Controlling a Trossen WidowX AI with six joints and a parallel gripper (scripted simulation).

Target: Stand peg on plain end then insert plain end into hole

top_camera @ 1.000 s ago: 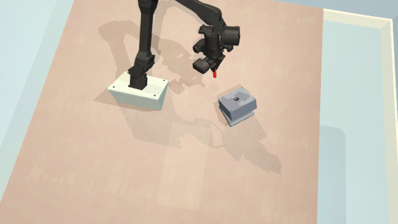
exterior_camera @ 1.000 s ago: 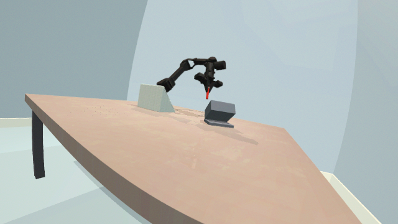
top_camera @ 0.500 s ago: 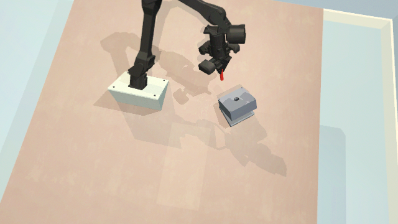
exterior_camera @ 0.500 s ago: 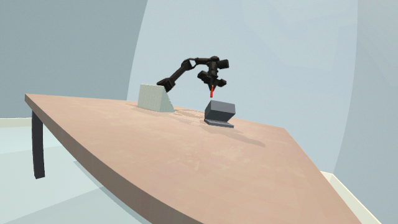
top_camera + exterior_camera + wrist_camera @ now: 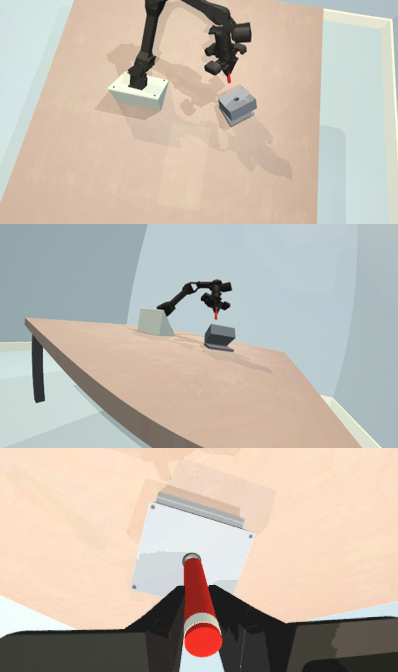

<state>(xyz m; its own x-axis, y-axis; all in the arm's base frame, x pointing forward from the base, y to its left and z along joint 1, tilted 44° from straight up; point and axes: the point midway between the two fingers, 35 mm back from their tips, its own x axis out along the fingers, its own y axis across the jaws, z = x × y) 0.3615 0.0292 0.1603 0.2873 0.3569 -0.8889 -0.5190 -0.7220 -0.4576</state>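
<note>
My gripper tip is 120 mm above the grey sloped panel, 80 mm short of it and 70 mm to the left of it. The rest, counted from my gripper tip: red peg 10 mm to the left, 10 mm behind, 10 mm above.
</note>
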